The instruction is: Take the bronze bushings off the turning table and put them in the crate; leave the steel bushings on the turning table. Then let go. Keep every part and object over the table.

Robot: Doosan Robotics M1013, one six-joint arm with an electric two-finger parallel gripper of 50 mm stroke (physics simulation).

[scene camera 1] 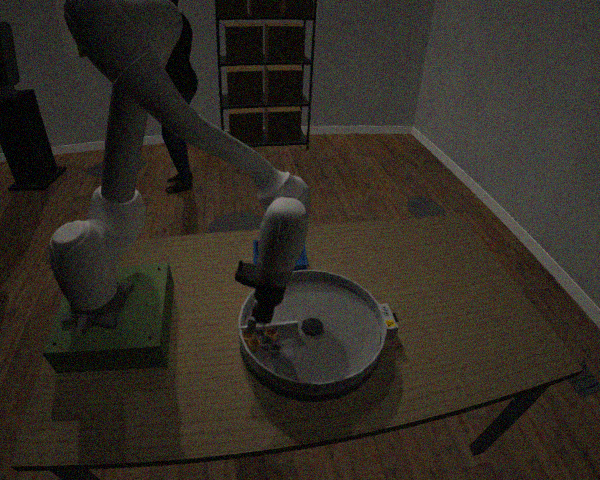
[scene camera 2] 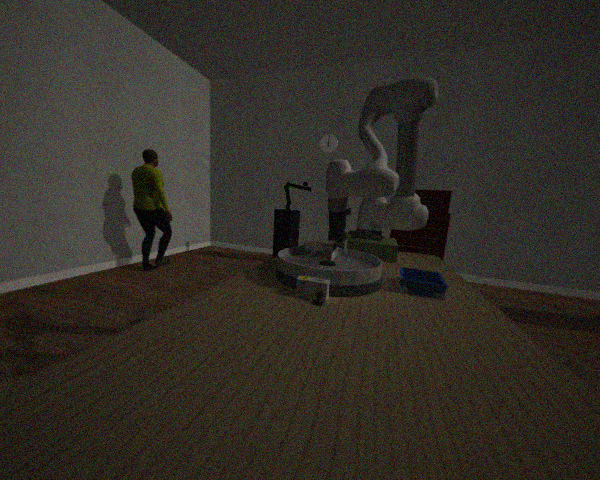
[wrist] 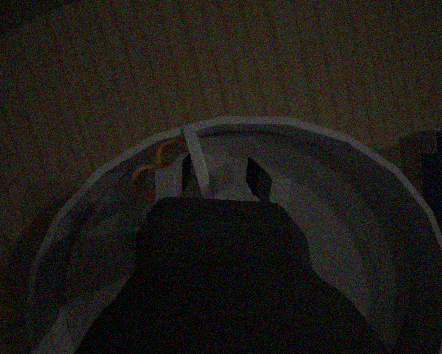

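Seen in the pictures: gripper, fingertip midpoint: (scene camera 1: 253, 324) (scene camera 2: 339, 251) (wrist: 218, 167); arm's base, link origin: (scene camera 1: 98, 304) (scene camera 2: 368, 237).
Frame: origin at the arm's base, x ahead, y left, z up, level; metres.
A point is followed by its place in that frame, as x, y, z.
Note:
The turning table (scene camera 1: 320, 389) @(0.663, -0.216, -0.036) (scene camera 2: 350, 276) @(0.803, 0.136, -0.029) (wrist: 320, 130) @(0.453, 0.065, -0.009) is a round grey tray with a radial bar (scene camera 1: 285, 324) @(0.570, -0.024, -0.012) (wrist: 198, 162) @(0.472, -0.038, -0.007). My gripper (scene camera 1: 259, 323) @(0.478, -0.021, -0.020) (scene camera 2: 337, 244) @(0.478, -0.021, -0.020) (wrist: 218, 167) @(0.478, -0.021, -0.020) is open and empty, low over the tray near its wall on the robot's side. In the wrist view the bar shows between the fingers. One bronze bushing (wrist: 164, 149) @(0.458, -0.069, -0.029) is left of the bar by the wall, partly hidden by the left finger; another bronze bushing (wrist: 137, 182) @(0.486, -0.097, -0.027) is farther left. The steel bushings cannot be told apart clearly in the dark. The blue crate (scene camera 1: 301, 258) @(0.620, 0.357, -0.093) (scene camera 2: 422, 283) @(0.634, 0.344, -0.052) (wrist: 432, 172) @(0.511, 0.263, -0.085) stands beside the tray, its inside mostly hidden.
A small box with a yellow label (scene camera 1: 389, 317) @(0.884, 0.031, -0.040) (scene camera 2: 312, 288) @(0.896, 0.046, -0.063) is on the tray's outer side. The robot's green base block (scene camera 1: 145, 320) @(0.171, -0.048, 0.002) (scene camera 2: 375, 246) @(0.196, 0.088, -0.018) stands on the wooden table (scene camera 1: 465, 300) @(1.204, 0.155, -0.099) (scene camera 2: 310, 380) @(1.207, 0.199, -0.098). A person (scene camera 1: 175, 150) (scene camera 2: 149, 192) and a shelf rack (scene camera 1: 311, 75) are beyond the table.

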